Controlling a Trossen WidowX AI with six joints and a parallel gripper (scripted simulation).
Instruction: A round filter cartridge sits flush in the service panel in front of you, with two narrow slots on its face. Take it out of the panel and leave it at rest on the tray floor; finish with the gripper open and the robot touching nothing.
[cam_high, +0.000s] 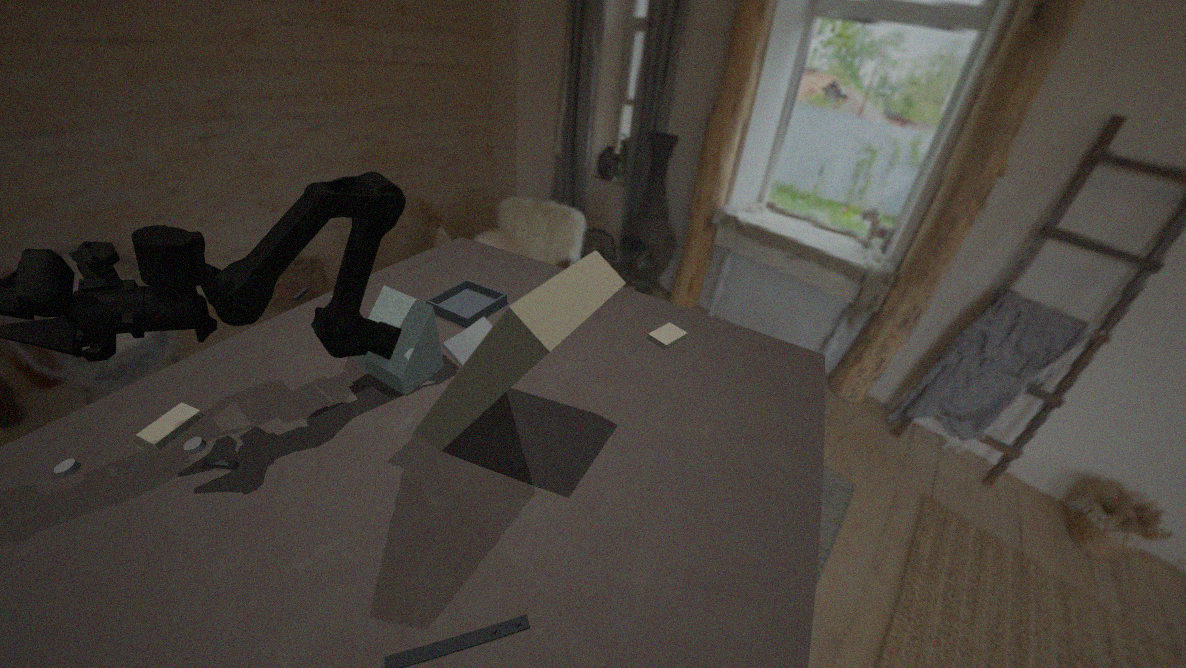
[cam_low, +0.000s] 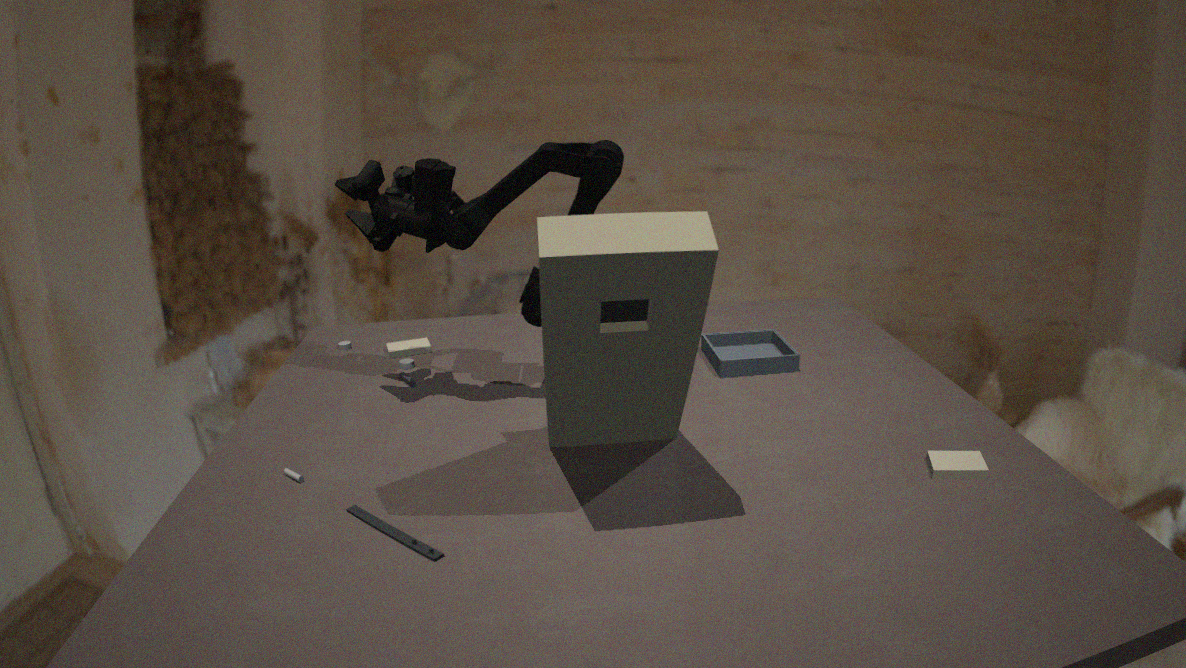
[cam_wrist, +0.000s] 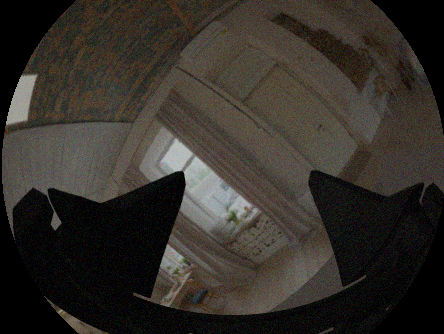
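Now: gripper tip 470 mm short of the round filter cartridge, 410 mm to the right of it and 90 mm above it. The rest, counted from my gripper tip: blue tray 70 mm ahead, 720 mm to the left, 330 mm below; then service panel 420 mm ahead, 410 mm to the left, 160 mm below.
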